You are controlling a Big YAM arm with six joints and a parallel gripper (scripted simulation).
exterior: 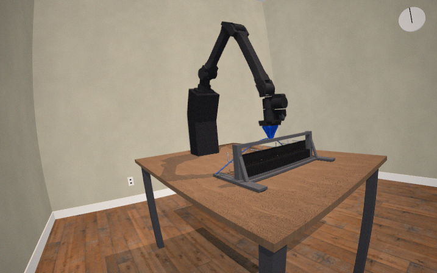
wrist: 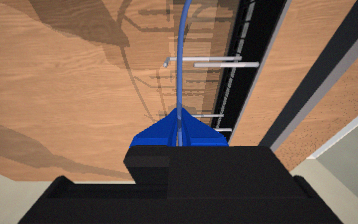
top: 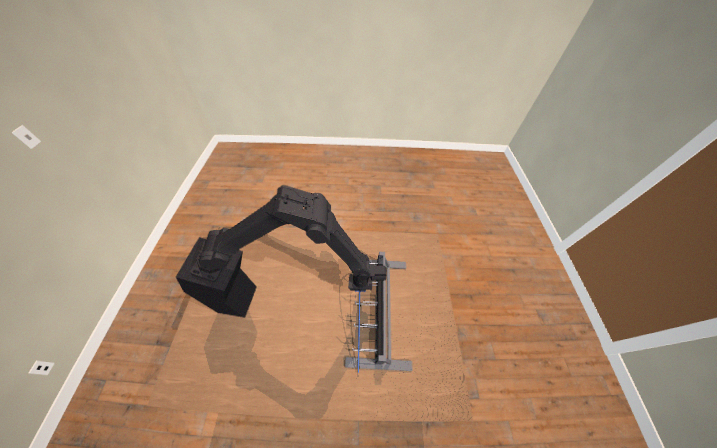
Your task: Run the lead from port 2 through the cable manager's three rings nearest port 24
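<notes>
The grey rack lies 11 cm ahead of my hand, 4 cm to the right of it and 5 cm below it.
</notes>
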